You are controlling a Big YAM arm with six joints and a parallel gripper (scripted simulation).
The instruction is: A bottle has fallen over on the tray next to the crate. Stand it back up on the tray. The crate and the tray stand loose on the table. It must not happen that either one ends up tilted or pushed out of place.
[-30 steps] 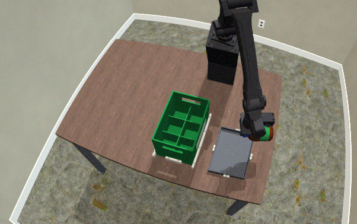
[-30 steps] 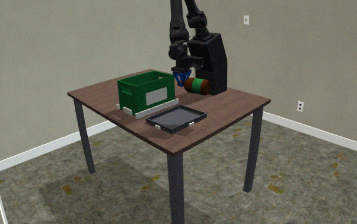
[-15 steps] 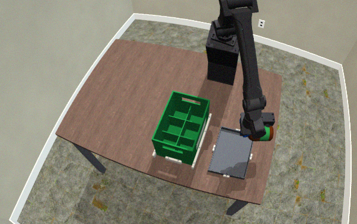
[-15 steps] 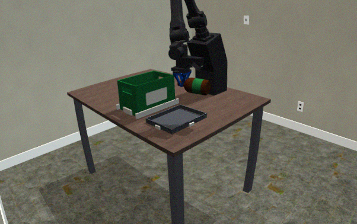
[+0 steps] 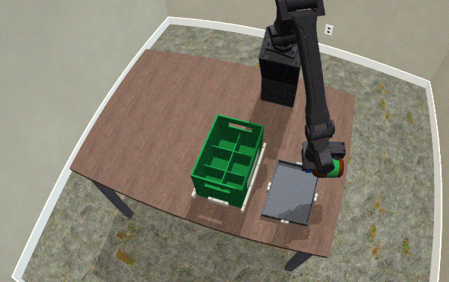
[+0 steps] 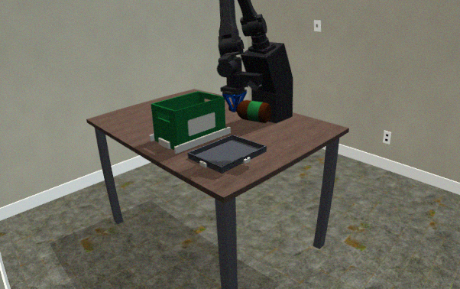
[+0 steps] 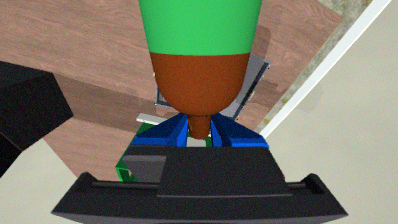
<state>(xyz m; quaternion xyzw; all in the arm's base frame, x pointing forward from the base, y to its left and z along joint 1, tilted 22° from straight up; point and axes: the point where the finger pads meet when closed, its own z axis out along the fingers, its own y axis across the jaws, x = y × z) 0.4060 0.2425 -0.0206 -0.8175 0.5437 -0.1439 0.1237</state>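
Now: hand 2 cm past the bottle and 5 cm to the right of it. From my hand the other things lie so: tray (3 cm ahead, 2 cm to the right, 18 cm below); then green crate (4 cm ahead, 29 cm to the right, 10 cm below).
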